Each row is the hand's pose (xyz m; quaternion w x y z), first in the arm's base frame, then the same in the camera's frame.
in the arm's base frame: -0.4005 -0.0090 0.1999 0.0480 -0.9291 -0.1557 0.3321
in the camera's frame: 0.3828 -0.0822 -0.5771 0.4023 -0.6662 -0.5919 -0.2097
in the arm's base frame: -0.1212 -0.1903 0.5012 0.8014 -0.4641 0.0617 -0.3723
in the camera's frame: 0.6331 -0.4193 -0.4176 0.9307 0.2744 -0.1931 -0.1456
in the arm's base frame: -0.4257 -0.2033 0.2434 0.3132 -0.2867 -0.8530 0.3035
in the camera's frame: 0.5251 -0.1562 -0.6978 0.0469 -0.1315 0.9433 0.3012
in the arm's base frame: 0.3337 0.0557 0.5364 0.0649 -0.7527 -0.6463 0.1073
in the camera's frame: 0.6609 -0.4299 0.0999 0.1934 -0.3058 -0.7408 -0.5659
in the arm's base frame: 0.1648 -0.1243 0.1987 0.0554 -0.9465 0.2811 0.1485
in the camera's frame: 0.7764 -0.1206 -0.1569 0.6395 -0.7355 -0.2065 -0.0861
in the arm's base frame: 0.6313 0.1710 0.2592 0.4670 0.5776 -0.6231 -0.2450
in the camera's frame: 0.7650 -0.1485 0.3977 0.1851 -0.9304 0.2755 0.1558
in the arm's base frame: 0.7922 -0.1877 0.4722 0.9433 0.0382 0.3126 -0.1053
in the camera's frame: 1.1154 -0.4234 0.3586 0.7527 0.5095 -0.0820 0.4088
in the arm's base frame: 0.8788 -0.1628 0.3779 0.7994 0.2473 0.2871 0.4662
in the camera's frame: 1.1551 -0.3295 0.4400 0.3557 0.3550 -0.3070 0.8083
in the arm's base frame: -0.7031 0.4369 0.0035 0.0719 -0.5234 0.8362 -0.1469
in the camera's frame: -0.1176 0.1959 -0.6119 0.7102 -0.5017 0.4507 0.2023
